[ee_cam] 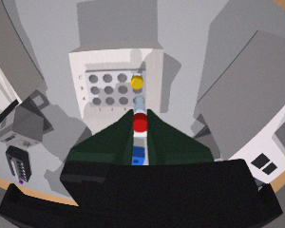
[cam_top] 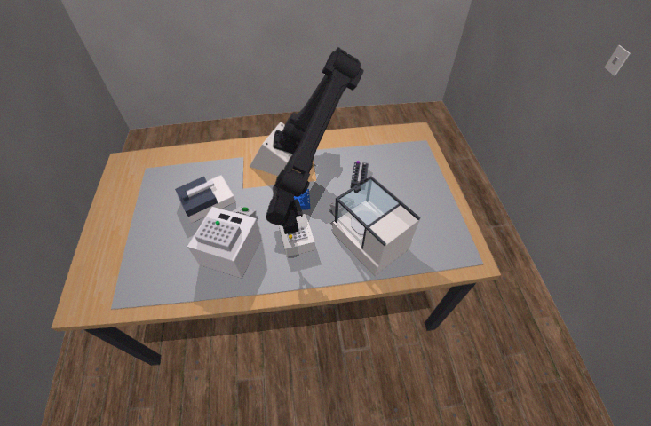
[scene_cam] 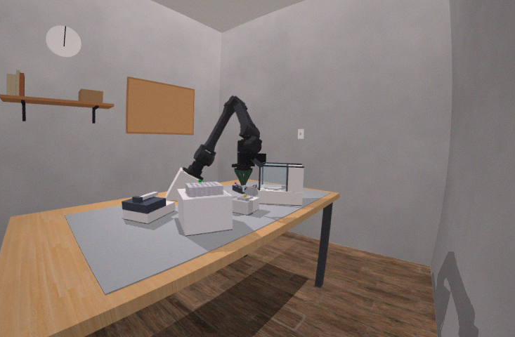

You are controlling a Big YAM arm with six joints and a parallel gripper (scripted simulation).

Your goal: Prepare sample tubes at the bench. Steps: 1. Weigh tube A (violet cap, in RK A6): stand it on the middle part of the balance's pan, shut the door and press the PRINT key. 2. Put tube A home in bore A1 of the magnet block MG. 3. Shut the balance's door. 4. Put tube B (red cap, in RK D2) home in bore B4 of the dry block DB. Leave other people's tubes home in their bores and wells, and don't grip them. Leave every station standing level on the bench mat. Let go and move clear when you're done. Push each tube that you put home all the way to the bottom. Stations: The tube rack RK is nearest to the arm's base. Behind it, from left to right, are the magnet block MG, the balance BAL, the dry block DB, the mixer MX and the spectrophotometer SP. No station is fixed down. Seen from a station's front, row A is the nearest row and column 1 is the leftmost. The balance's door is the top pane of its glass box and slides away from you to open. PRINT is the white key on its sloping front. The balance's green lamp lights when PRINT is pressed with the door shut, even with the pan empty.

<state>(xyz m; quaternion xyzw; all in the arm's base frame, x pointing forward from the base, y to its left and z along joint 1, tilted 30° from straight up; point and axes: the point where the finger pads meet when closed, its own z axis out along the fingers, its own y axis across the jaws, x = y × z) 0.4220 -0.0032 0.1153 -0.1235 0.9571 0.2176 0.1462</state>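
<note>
The yellow-capped tube is 10 mm ahead of my hand, 10 mm to the left of it and 80 mm below it. Also, from my hand: balance door: 90 mm behind, 260 mm to the left, 70 mm above; then dry block: 40 mm behind, 20 mm to the left, 110 mm below; then tube rack: 220 mm behind, 10 mm to the right, 120 mm below.
</note>
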